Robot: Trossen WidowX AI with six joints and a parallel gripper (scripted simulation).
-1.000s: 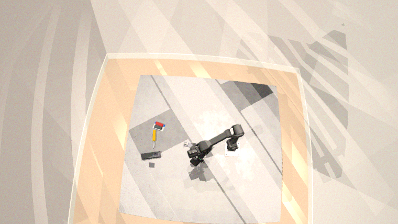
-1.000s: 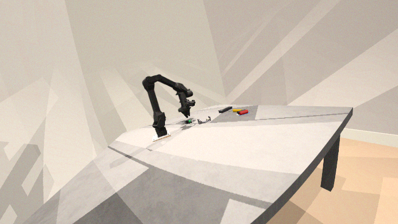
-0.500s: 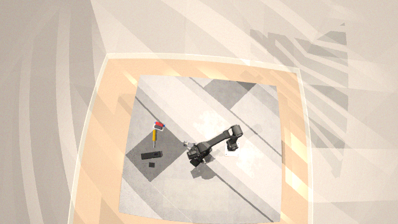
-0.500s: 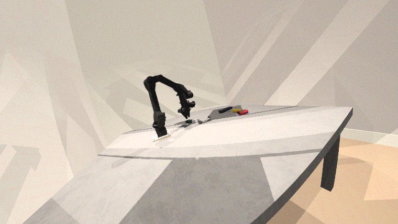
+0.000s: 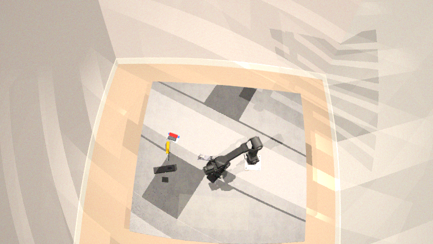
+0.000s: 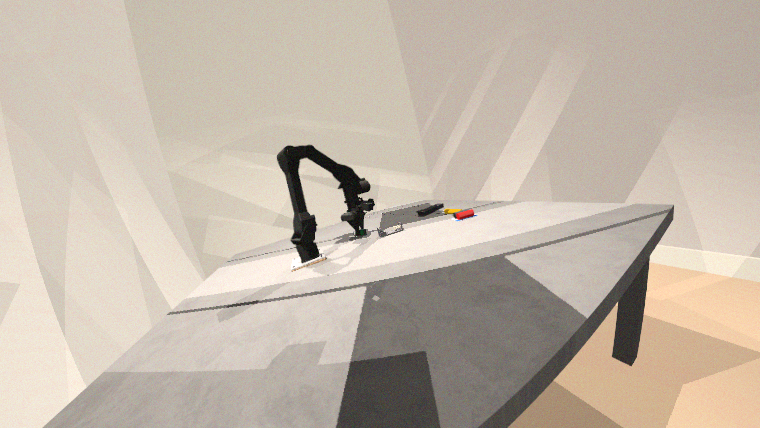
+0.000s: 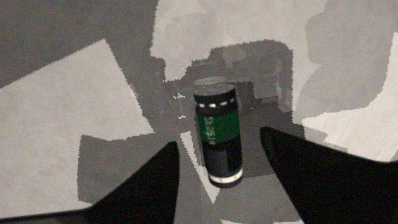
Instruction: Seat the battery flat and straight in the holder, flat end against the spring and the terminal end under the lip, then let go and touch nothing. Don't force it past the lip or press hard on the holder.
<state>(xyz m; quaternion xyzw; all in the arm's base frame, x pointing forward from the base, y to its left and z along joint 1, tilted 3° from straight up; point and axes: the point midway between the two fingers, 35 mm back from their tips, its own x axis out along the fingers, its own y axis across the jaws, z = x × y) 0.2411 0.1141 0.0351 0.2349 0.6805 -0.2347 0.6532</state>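
My gripper tip is 10 mm above the battery. Also, from my gripper tip: yellow screwdriver 370 mm ahead, 150 mm to the right, 10 mm below; then dark square 380 mm ahead, 70 mm to the left, 20 mm below; then long black bar 390 mm ahead, 10 mm to the right.
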